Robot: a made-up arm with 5 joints.
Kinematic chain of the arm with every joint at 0, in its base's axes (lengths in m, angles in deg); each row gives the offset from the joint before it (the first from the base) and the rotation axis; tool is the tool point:
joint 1: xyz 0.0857 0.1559 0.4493 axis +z
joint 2: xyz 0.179 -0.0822 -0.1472 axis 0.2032 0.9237 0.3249
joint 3: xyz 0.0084 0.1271 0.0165 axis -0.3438 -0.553 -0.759
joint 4: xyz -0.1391 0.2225 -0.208 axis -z
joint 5: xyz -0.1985 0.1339 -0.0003 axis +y
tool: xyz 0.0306 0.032 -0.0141
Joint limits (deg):
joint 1: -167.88..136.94
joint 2: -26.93..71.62
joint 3: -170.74..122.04
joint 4: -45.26..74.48
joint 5: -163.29..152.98
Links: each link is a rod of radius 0.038 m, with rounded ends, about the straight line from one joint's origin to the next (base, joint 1, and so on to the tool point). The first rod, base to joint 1, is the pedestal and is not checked.
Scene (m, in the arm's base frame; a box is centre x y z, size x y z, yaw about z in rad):
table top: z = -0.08
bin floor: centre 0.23 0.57 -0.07 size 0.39 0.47 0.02 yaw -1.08
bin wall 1: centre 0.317 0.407 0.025 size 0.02 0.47 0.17 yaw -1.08
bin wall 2: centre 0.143 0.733 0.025 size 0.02 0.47 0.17 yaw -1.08
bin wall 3: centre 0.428 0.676 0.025 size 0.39 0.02 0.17 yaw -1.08
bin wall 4: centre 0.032 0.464 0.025 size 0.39 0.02 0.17 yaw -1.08
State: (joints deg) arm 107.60 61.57 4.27 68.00 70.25
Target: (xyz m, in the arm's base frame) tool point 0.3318 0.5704 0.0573
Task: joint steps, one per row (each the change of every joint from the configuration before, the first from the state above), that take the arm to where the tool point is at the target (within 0.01 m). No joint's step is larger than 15 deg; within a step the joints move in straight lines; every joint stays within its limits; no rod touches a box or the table.
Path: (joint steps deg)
1: -0.13 0.91 -14.76 -10.12 1.02
2: -0.13 0.92 -14.76 -10.12 1.02
3: -0.13 0.91 -14.77 -10.12 1.03
4: -0.13 0.91 -14.76 -10.13 1.02
5: -0.13 0.92 -14.76 -10.12 1.02
6: -0.13 0.91 -14.76 -10.12 1.02
7: -0.12 0.92 -14.76 -10.12 1.03
8: -0.13 0.91 -14.77 -10.12 1.02
9: -0.13 0.91 -14.76 -10.12 1.02
10: -0.13 0.92 -14.76 -10.13 1.02
11: -0.13 0.91 -14.76 -10.12 1.02

